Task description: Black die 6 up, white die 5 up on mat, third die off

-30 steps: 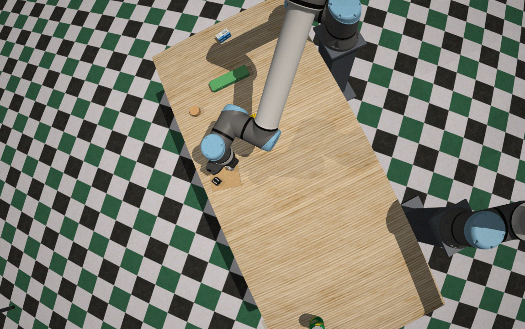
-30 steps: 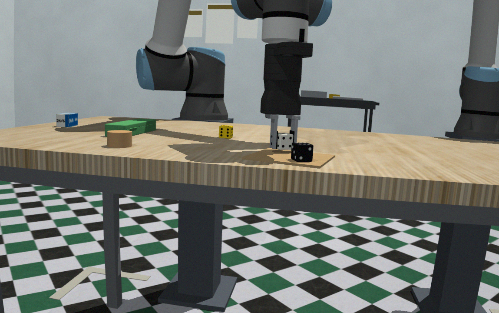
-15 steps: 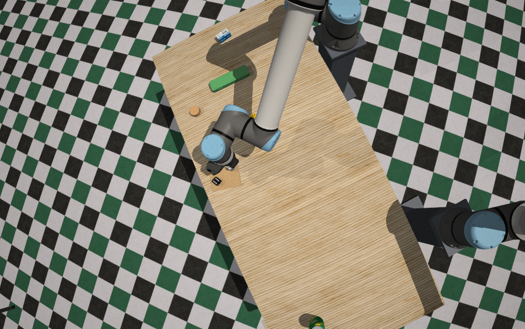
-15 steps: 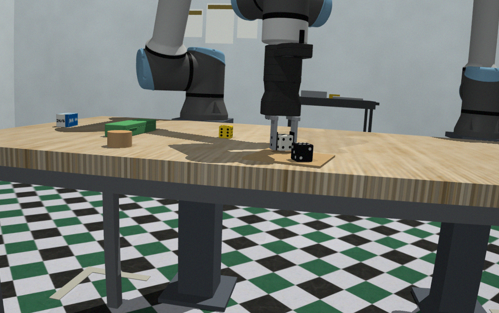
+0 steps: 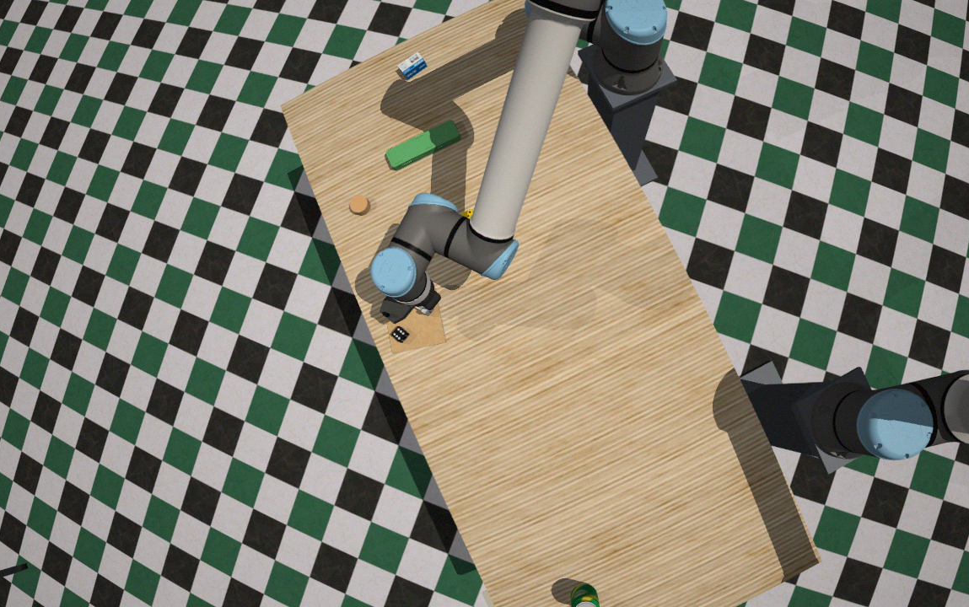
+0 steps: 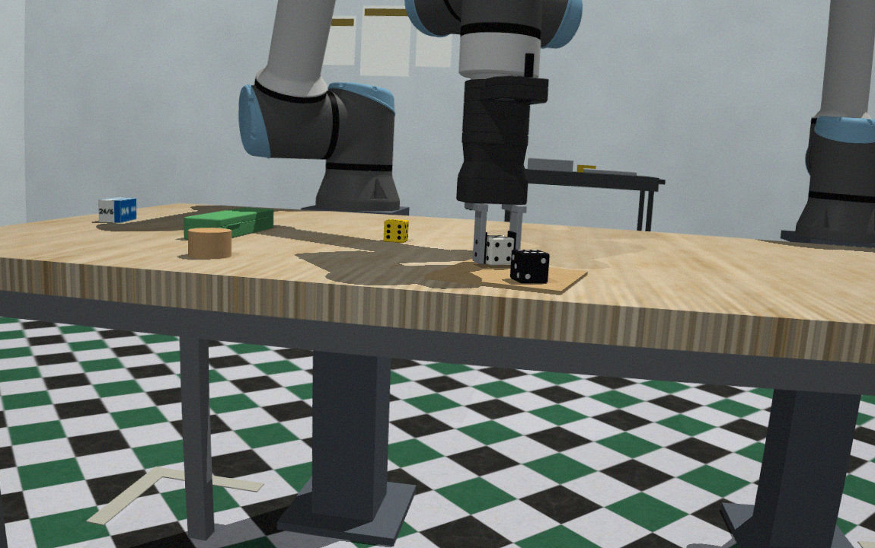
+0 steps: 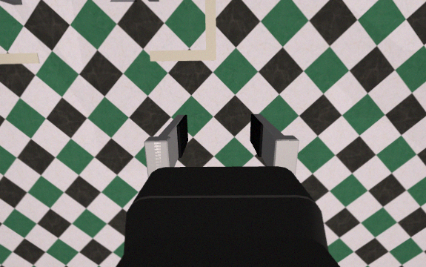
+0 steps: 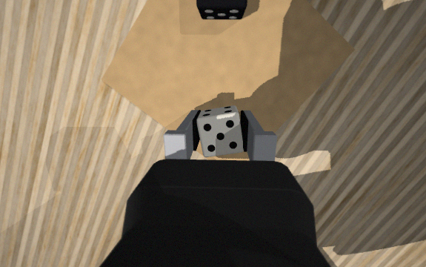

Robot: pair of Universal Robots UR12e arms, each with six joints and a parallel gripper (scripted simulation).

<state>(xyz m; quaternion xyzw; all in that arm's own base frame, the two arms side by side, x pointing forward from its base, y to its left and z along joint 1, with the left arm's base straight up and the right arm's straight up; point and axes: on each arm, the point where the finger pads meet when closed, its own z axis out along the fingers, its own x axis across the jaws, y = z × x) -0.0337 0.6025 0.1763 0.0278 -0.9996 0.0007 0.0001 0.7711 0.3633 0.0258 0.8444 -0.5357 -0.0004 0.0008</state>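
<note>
Now: the white die right at my right hand. Round my right hand: yellow die: 21 cm behind, 14 cm to the right, 1 cm below; tan mat: 4 cm ahead, 2 cm to the left, 2 cm below; black die: 8 cm ahead, 3 cm to the left, 1 cm below.
</note>
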